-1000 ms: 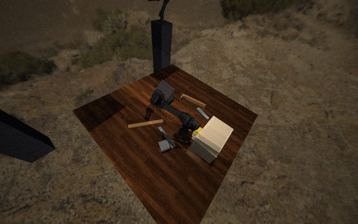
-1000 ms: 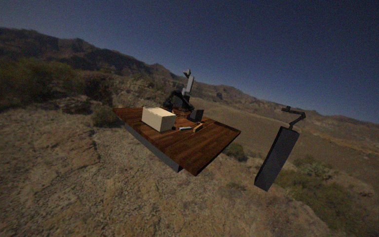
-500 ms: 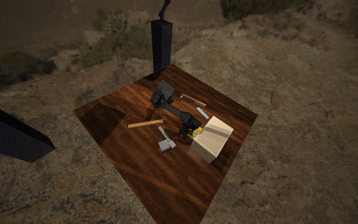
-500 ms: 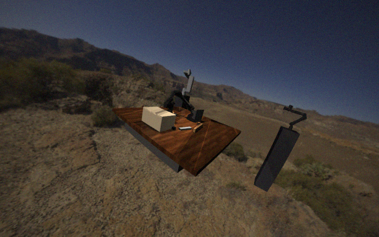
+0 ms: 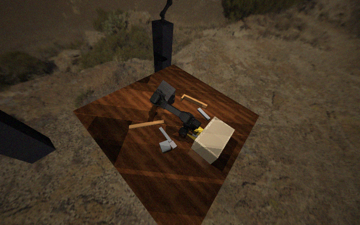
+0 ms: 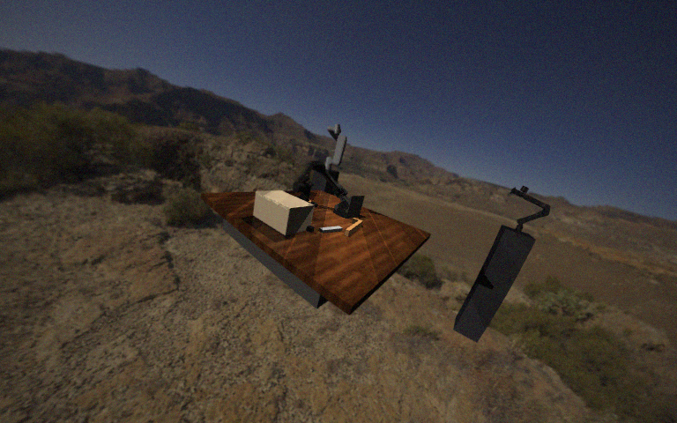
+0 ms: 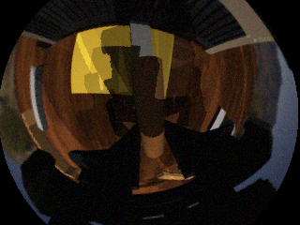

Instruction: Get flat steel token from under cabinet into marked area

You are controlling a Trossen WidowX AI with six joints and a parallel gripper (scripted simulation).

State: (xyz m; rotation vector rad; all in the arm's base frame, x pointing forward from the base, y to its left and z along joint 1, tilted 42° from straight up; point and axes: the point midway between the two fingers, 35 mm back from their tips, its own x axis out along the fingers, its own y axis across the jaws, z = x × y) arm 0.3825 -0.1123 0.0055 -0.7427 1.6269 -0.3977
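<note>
Now: the grey scraper 40 mm behind my gripper tip and 160 mm to the right of it. From my gripper tip the other things lie so: steel token 230 mm ahead, 90 mm to the left; then grey block 20 mm behind, 230 mm to the right, 10 mm above; then grey bar 20 mm ahead, 280 mm to the left.
</note>
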